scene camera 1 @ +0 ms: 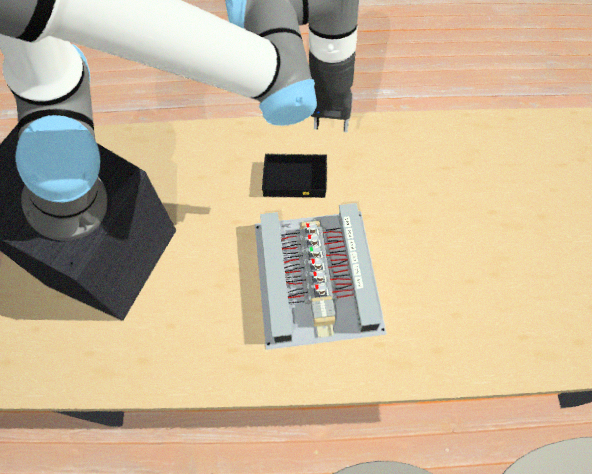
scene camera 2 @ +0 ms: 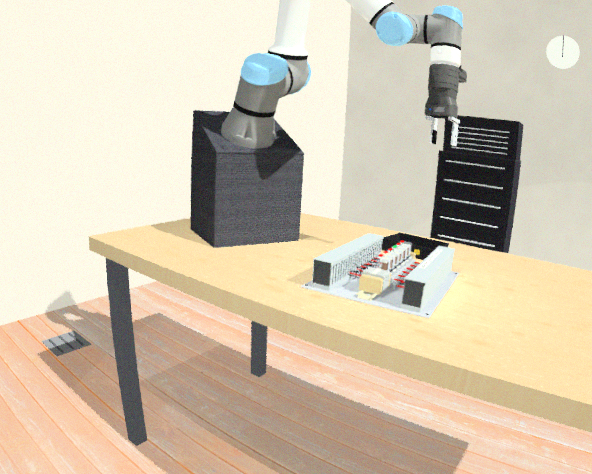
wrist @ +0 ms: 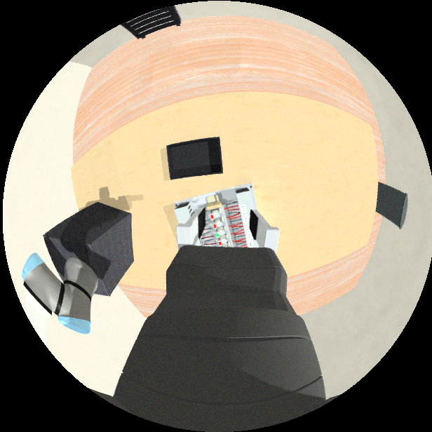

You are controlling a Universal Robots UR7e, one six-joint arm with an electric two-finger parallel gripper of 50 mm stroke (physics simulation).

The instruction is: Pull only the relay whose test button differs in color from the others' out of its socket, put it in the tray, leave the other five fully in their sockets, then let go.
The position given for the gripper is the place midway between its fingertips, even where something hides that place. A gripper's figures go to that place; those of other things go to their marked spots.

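The gripper (scene camera 1: 331,127) is 0.94 m from the lens, while a grey panel (scene camera 1: 346,326) is 1.06 m from the lens.
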